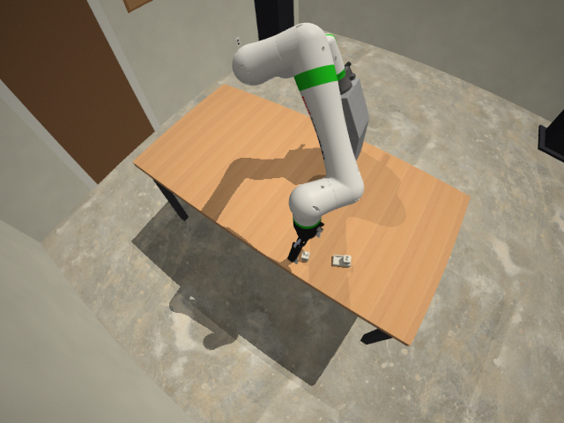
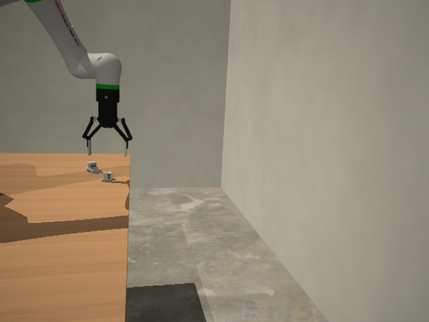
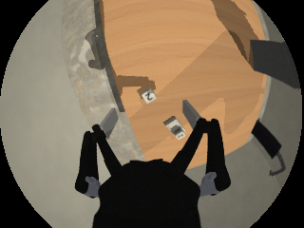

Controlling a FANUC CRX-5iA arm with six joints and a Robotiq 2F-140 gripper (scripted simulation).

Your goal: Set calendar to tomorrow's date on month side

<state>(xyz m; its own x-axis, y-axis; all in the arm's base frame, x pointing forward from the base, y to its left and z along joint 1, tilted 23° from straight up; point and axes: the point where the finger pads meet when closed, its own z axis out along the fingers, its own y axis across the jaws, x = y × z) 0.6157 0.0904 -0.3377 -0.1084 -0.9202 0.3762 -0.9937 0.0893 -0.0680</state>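
Right now the white date cube is 100 mm below my hand. Also, from my hand: calendar tray 150 mm to the left, 100 mm below, 70 mm behind.
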